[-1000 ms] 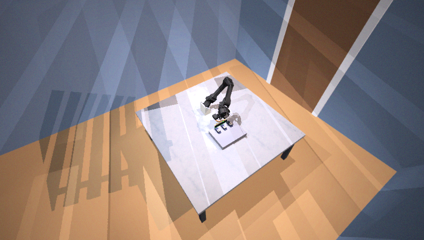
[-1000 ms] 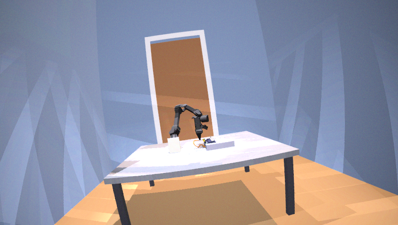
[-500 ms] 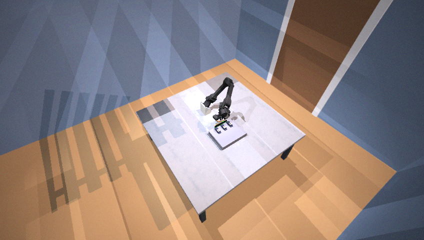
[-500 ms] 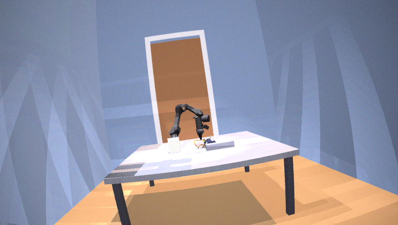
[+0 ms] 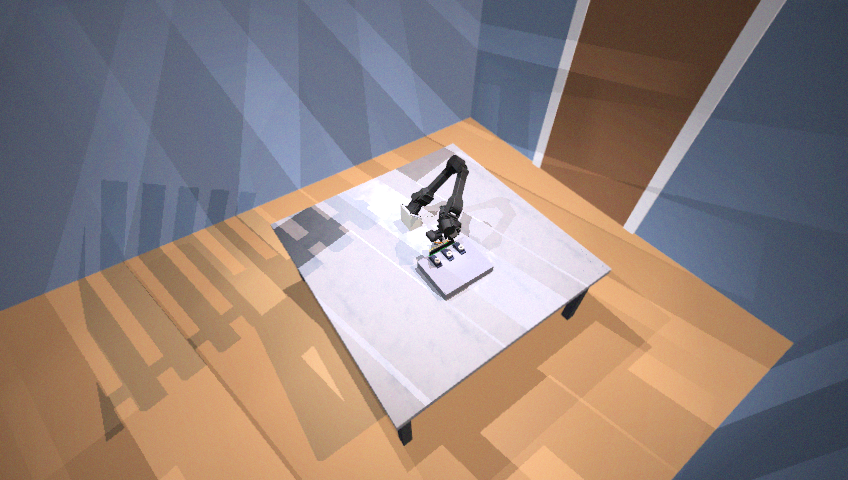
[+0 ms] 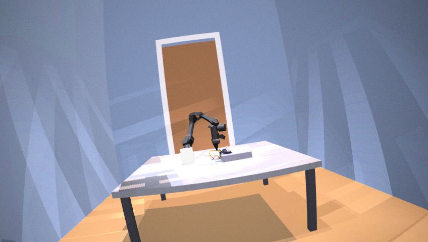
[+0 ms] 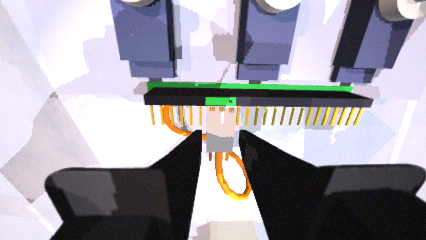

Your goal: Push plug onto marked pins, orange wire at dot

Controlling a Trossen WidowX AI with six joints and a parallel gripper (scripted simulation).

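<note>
Right now the green marked band is 3 cm ahead of my gripper tip. The rest, counted from my gripper tip: servo motor 8 cm ahead, 3 cm to the right, 2 cm below; grey printed holder 18 cm ahead, 5 cm below, 3 cm to the right.
</note>
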